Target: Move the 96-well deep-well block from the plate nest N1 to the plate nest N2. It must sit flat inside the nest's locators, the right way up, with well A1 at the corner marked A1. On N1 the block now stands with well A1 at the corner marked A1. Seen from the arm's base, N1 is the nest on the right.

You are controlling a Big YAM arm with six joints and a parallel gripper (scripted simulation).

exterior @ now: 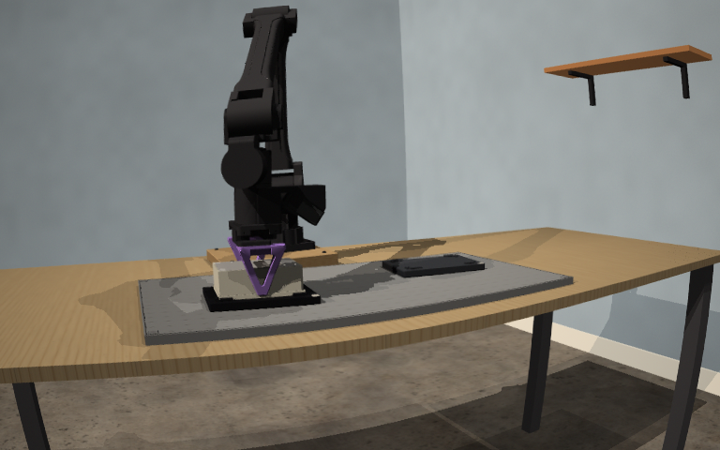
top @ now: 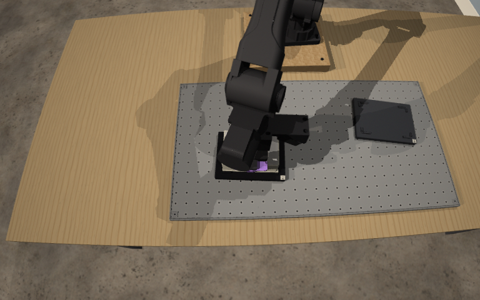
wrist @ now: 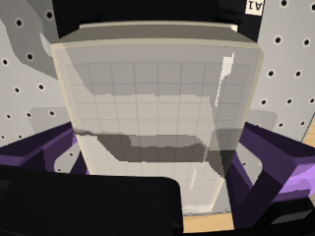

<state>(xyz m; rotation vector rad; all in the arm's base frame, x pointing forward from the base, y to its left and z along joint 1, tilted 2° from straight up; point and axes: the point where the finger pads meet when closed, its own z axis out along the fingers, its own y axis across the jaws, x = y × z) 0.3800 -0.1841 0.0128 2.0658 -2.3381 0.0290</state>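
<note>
Right now my hand is 20 mm above the black nest N1. From my hand the other things lie so: cream 96-well deep-well block: 10 mm above; black plate nest N2: 360 mm to the left, 70 mm behind, 20 mm below.
</note>
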